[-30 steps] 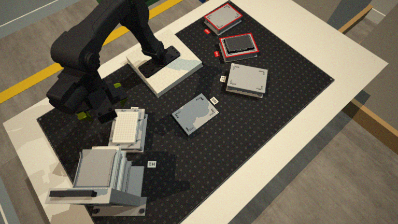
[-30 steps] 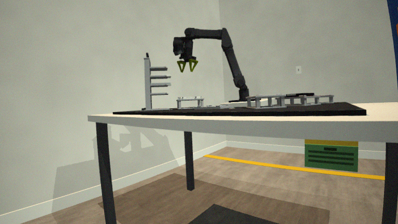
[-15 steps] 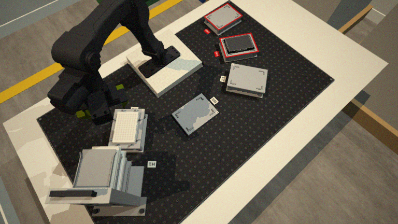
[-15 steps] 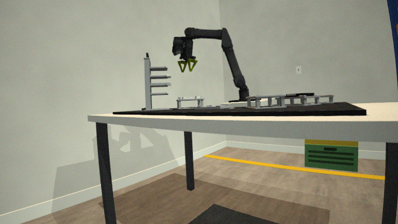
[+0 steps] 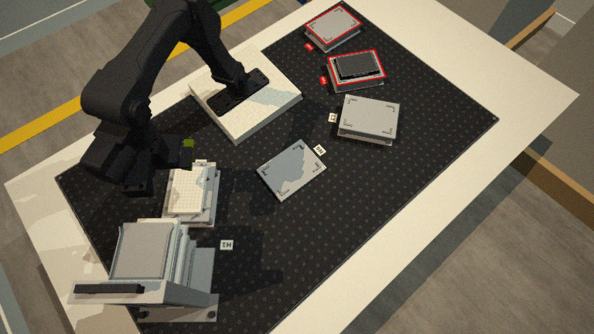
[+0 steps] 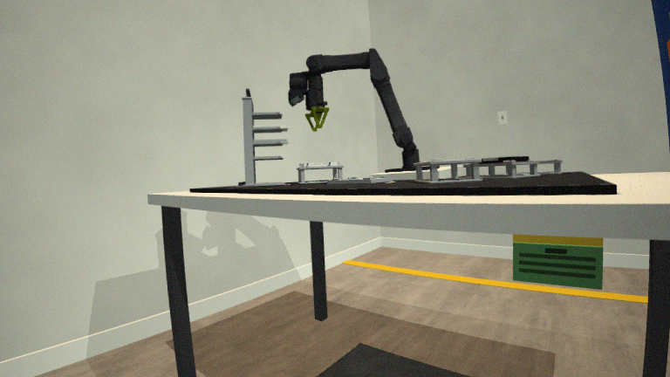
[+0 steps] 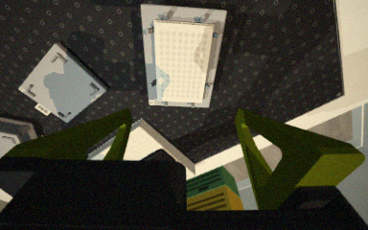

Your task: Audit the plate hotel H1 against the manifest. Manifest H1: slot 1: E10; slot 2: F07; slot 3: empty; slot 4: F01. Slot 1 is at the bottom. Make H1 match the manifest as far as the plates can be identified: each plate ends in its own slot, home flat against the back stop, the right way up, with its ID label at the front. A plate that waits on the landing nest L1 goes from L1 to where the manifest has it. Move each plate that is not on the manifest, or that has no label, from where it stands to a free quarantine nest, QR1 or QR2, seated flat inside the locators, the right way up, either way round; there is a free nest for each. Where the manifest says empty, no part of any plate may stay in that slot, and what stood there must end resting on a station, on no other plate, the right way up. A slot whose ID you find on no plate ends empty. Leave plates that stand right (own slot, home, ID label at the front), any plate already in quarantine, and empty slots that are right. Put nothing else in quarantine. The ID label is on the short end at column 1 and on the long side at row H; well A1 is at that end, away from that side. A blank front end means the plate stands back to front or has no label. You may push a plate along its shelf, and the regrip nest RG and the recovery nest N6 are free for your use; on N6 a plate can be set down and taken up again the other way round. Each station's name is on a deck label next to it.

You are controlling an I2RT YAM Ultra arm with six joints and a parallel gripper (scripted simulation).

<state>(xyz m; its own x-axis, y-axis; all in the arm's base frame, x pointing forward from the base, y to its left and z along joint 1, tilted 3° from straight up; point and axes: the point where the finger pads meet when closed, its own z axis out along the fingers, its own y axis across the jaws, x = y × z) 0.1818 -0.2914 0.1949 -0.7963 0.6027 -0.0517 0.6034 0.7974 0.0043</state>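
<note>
Right now my hand is 14 cm above the white well plate. Also, from my hand: regrip nest (15 cm below); H1 deck label (16 cm ahead, 1 cm to the right, 21 cm below); plate hotel H1 (20 cm ahead, 17 cm to the right, 6 cm below).
</note>
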